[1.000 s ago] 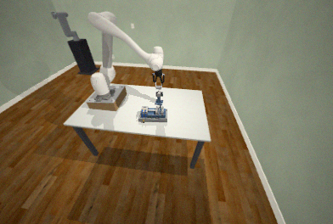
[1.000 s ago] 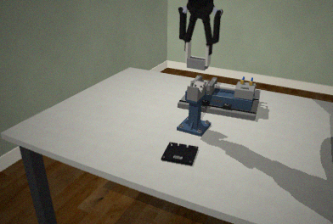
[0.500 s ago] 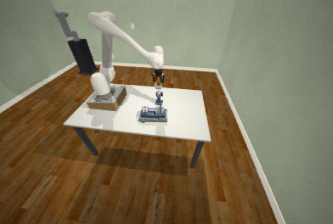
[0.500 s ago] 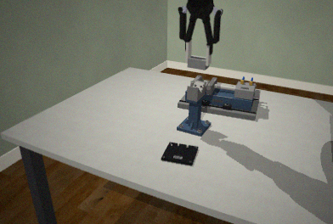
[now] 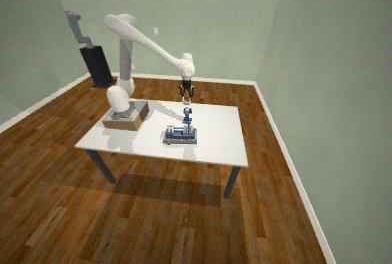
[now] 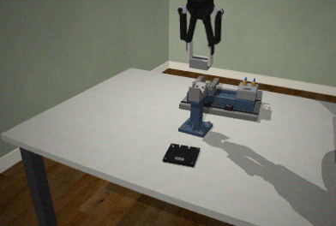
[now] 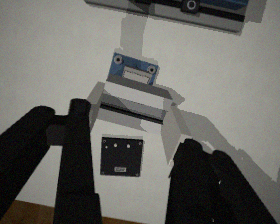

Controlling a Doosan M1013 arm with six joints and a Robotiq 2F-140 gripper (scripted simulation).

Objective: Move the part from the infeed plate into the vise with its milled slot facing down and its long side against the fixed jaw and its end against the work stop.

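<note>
Right now the part is 2 cm below my hand. Also, from my hand: work stop (5 cm ahead, 17 cm to the right, 17 cm below); then blue foot (26 cm below); then blue v-block stand (20 cm below).
</note>
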